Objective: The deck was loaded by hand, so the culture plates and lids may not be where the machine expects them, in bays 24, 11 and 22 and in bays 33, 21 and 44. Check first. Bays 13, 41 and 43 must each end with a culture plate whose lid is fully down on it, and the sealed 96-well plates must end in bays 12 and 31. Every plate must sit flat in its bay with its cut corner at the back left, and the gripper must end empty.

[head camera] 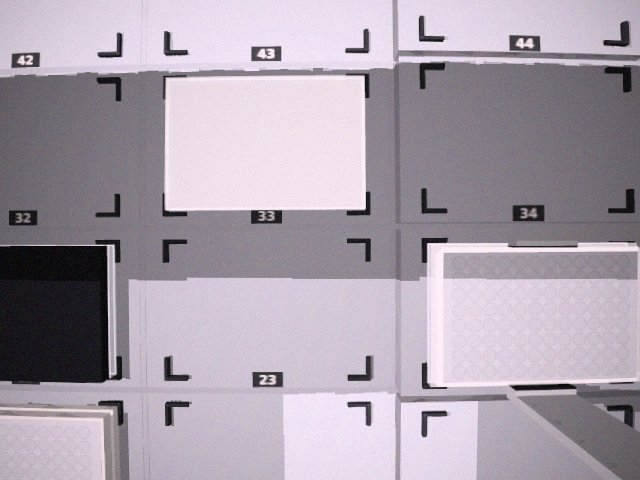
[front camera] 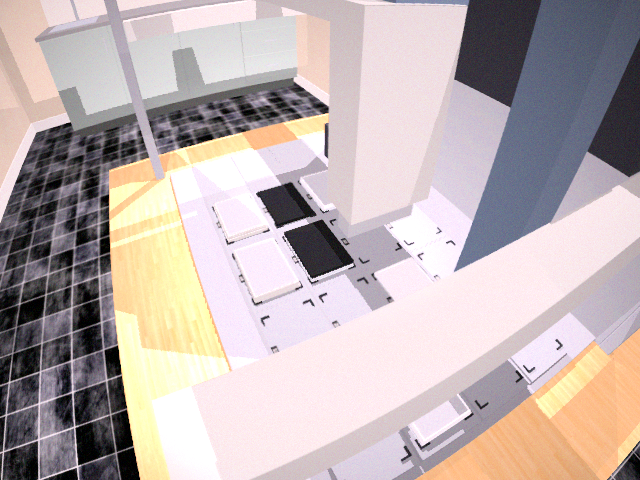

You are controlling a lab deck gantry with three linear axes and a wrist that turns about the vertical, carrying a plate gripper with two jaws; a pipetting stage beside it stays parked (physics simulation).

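Where they show: gripper, fingertip midpoint: (head camera: 537, 314); robot's base, origin of the base link: (front camera: 213, 207).
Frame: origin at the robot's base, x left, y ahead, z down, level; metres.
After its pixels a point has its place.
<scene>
A white plate with faint wells (head camera: 540, 338) {x 0.137, y 0.555, z -0.029 m} is in bay 24 in the head view. My gripper (head camera: 542, 316) {x 0.150, y 0.556, z -0.023 m} is shut on it, one jaw at its back edge and one at its front; lift cannot be judged. A plain white lid-like piece (head camera: 265, 144) {x 0.256, y 0.393, z -0.008 m} (front camera: 403, 279) {x 0.253, y 0.366, z -0.008 m} lies in bay 33. A black-topped piece with a white edge (head camera: 51, 320) {x 0.146, y 0.260, z -0.017 m} (front camera: 317, 249) {x 0.145, y 0.237, z -0.017 m} is in bay 22, and another black one (front camera: 284, 203) {x 0.147, y 0.070, z -0.008 m} in bay 21. White plates stand in bay 12 (head camera: 46, 449) {x 0.063, y 0.252, z -0.014 m} (front camera: 266, 269) {x 0.042, y 0.240, z -0.015 m}, bay 11 (front camera: 240, 218) {x 0.042, y 0.082, z -0.014 m} and bay 31 (front camera: 317, 188) {x 0.232, y 0.061, z -0.014 m}. Cut corners are unclear.
A pale beam (front camera: 413, 346) {x -0.011, y 0.623, z -0.400 m} crosses the front view and hides the jaws. A blue column (front camera: 522, 155) {x 0.130, y 0.554, z -0.395 m} and a pale block (front camera: 392, 113) {x 0.105, y 0.453, z -0.382 m} stand over the deck. Another white plate (front camera: 440, 419) {x 0.145, y 0.605, z -0.029 m} lies in front of the beam. Bays 23, 34 and 13 hold no plate.
</scene>
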